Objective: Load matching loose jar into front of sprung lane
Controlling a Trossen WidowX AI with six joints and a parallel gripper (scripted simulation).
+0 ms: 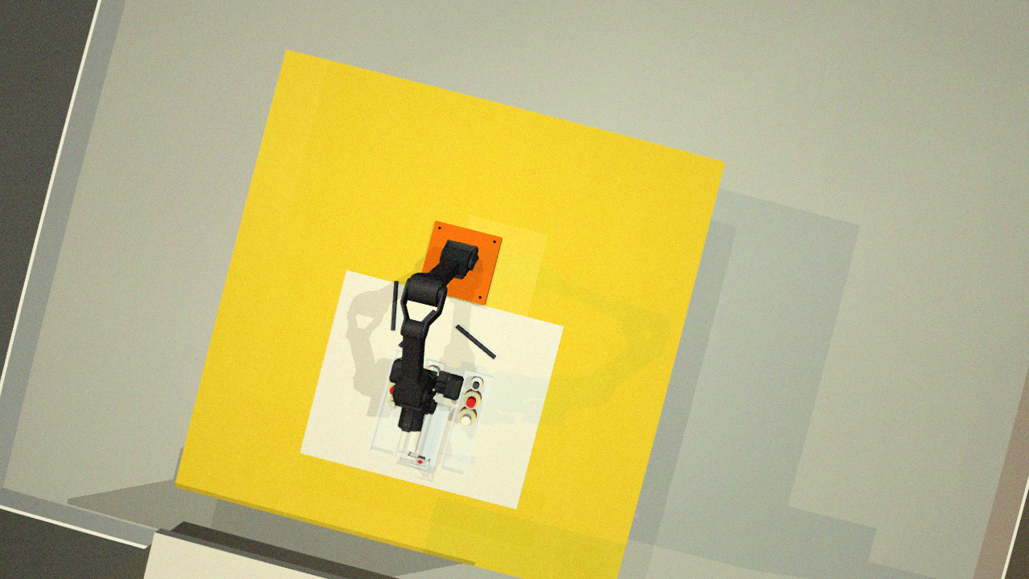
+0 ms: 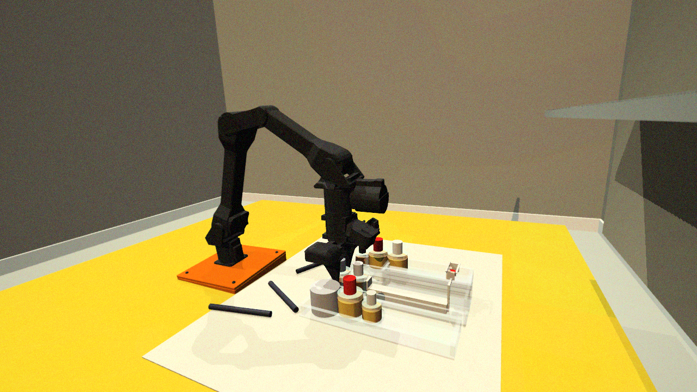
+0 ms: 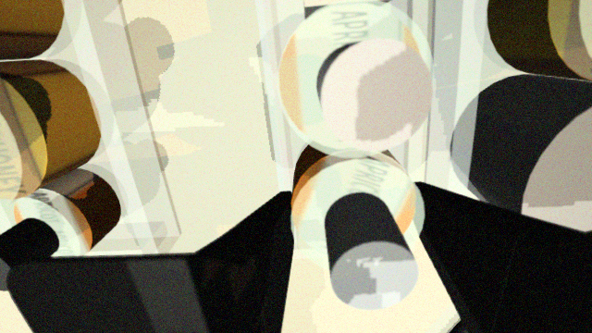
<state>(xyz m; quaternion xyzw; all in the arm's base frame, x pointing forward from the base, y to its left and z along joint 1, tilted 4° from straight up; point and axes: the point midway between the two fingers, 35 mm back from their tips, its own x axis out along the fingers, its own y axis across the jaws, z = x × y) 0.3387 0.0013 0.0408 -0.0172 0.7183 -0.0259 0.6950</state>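
Now: gripper tip 10 mm short of the grey cylinder, 80 mm to the left of it and 10 mm above it. From my gripper tip the other things lie so: pusher plate (150 mm ahead, 30 mm to the left, 20 mm above); sprung lane (150 mm ahead, 20 mm to the left, 10 mm below).
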